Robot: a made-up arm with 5 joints.
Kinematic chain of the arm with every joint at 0, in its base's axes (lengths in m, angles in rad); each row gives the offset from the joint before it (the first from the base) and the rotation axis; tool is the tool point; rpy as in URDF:
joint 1: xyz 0 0 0.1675 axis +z
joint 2: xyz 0 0 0 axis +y
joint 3: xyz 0.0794 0 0.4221 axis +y
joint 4: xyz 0.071 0 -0.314 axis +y
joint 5: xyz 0.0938 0 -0.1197 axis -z
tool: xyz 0 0 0 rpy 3.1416 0 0
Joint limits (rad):
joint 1: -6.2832..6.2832
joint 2: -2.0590..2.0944
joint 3: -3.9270..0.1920
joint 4: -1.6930..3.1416
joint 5: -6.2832..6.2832
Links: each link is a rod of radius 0.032 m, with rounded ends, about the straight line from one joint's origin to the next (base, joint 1, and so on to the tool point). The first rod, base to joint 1, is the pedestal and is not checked.
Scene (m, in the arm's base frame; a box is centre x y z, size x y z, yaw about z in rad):
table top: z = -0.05
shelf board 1: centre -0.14 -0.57 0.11 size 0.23 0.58 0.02 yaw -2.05
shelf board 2: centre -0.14 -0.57 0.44 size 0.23 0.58 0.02 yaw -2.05
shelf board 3: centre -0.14 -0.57 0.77 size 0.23 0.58 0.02 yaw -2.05
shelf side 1: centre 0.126 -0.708 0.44 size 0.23 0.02 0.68 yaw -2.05
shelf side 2: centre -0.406 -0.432 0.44 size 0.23 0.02 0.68 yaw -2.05
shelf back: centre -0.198 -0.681 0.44 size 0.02 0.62 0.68 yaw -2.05
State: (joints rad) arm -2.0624 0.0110 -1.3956 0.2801 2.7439
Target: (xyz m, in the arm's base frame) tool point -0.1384 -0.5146 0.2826
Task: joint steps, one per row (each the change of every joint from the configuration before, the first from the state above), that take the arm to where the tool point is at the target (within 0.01 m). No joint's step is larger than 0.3 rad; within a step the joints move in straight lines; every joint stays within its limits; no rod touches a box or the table.
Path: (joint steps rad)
1: -0.0038 -0.2476 0.2153 0.0659 0.0000
2: -0.0037 -0.2476 0.2153 0.0659 0.0000
3: 0.1801 0.1375 0.2500 0.0982 0.0000
4: 0.1801 0.1375 0.2501 0.0983 0.0000
5: -0.0619 0.1958 -0.2099 -0.0821 0.0000
6: -0.0619 0.1957 -0.2098 -0.0822 0.0000

